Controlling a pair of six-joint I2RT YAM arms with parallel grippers.
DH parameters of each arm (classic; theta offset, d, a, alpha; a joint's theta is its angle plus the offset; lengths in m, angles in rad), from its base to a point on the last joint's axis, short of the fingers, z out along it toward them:
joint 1: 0 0.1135 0.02 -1.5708
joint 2: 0 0 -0.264 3.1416
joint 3: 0.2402 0 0.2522 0
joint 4: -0.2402 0 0.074 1.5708
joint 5: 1.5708 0 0 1.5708
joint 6: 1.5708 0.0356 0 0
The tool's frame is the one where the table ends.
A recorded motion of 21 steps. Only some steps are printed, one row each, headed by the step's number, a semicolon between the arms.
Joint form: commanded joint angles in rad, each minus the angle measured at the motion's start. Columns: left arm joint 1, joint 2, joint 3, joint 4, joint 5, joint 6; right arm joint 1, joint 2, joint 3, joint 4, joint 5, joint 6.
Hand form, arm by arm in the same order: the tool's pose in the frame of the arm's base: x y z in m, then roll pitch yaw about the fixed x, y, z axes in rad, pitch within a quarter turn. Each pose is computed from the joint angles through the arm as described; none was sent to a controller.
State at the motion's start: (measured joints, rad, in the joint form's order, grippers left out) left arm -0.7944 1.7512 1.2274 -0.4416 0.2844 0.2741; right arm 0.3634 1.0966 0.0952 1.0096 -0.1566 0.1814
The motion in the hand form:
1: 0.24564 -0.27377 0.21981 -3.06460 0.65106 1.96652; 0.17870 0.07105 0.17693 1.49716 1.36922 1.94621
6: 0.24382 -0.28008 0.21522 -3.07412 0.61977 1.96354; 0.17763 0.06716 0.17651 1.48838 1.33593 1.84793
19: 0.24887 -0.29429 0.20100 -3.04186 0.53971 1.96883; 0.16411 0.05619 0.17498 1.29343 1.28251 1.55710
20: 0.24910 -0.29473 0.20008 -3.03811 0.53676 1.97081; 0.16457 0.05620 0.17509 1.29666 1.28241 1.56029
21: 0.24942 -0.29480 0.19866 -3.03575 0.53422 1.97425; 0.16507 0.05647 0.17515 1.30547 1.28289 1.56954
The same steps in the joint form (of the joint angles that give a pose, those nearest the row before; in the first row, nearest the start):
1: -0.0174 -0.0158 0.0086 -0.0343 0.0063 0.0254; -0.0006 -0.0007 0.0047 0.0012 0.0718 0.0209
6: -0.0350 0.0077 0.0247 -0.0515 -0.0200 0.0181; -0.0010 -0.0146 -0.0048 0.0012 0.1617 0.0526
19: -0.0505 0.0976 0.0976 -0.1183 -0.0225 0.0159; -0.0137 -0.0969 -0.0710 0.0443 0.2532 0.0889
20: -0.0507 0.1014 0.0994 -0.1199 -0.0207 0.0147; -0.0148 -0.0943 -0.0693 0.0443 0.2521 0.0894
21: -0.0501 0.1046 0.0983 -0.1180 -0.0206 0.0126; -0.0144 -0.0918 -0.0669 0.0418 0.2517 0.0898

